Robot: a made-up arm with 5 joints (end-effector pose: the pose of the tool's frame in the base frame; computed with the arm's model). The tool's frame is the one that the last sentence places. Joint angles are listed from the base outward.
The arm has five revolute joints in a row. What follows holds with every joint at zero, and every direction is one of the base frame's. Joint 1 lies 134.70 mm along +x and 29.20 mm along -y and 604.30 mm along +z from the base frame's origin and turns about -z. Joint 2 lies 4.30 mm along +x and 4.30 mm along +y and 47.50 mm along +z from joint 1 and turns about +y. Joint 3 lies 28.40 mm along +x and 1.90 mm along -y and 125.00 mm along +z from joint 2 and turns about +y. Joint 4 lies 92.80 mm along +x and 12.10 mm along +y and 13.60 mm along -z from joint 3 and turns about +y. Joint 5 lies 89.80 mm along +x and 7.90 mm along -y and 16.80 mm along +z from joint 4 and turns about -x. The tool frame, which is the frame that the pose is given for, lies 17.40 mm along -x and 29.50 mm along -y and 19.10 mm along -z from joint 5; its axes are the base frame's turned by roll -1.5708, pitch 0.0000 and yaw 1.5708 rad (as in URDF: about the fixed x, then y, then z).
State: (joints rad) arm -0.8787 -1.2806 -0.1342 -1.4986 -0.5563
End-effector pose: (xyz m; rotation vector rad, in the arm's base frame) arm 0.0476 -0.1474 0.8353 0.1367 2.0105 1.2989
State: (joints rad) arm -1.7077 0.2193 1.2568 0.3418 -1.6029
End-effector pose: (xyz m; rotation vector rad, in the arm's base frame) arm 0.1049 -0.0080 0.6067 -0.2128 0.1795 1.6662
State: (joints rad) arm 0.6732 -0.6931 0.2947 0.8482 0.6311
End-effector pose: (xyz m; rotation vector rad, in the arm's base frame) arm 0.2033 -0.1203 0.7750 -1.2158 -0.1630 1.3526
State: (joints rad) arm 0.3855 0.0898 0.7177 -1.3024 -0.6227
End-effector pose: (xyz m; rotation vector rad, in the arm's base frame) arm 0.2893 -0.0987 0.7177 -1.2888 -1.6375 0.3452
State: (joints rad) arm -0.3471 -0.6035 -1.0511 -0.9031 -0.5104
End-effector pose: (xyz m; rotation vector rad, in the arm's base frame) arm 0.0534 -0.0690 0.9163 0.7922 2.1263 0.7897
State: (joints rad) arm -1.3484 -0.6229 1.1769 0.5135 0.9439
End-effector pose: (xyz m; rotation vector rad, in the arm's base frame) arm 0.1794 0.0498 0.6603 0.3566 0.5405 -2.3565
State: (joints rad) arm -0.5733 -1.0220 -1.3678 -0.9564 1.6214
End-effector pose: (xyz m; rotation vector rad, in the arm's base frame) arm -0.0335 -0.1509 0.7536 -1.6705 -0.4468 -2.0224
